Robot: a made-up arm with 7 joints. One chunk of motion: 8 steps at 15 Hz.
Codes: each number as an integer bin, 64 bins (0 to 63) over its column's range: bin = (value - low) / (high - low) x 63, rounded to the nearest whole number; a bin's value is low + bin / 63 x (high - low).
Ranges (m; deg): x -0.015..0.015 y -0.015..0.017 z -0.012..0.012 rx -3..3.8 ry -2.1..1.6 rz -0.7..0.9
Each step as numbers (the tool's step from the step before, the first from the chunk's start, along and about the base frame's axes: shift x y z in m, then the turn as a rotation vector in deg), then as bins.
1 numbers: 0.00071 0.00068 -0.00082 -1.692 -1.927 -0.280
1 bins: 33 31 29 12 3 17
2 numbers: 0.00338 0.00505 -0.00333 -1.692 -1.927 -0.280
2 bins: 39 39 23 12 3 17
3 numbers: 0.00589 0.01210 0.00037 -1.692 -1.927 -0.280
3 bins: 44 53 32 12 3 17
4 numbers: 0.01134 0.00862 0.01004 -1.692 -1.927 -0.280
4 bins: 55 47 58 12 3 17
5 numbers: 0.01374 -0.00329 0.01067 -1.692 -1.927 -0.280
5 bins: 60 23 60 12 3 17
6 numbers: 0.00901 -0.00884 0.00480 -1.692 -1.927 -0.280
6 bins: 50 12 44 12 3 17
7 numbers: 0.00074 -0.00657 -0.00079 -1.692 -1.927 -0.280
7 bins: 33 17 29 12 3 17
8 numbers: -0.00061 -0.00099 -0.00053 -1.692 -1.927 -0.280
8 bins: 30 28 30 12 3 17
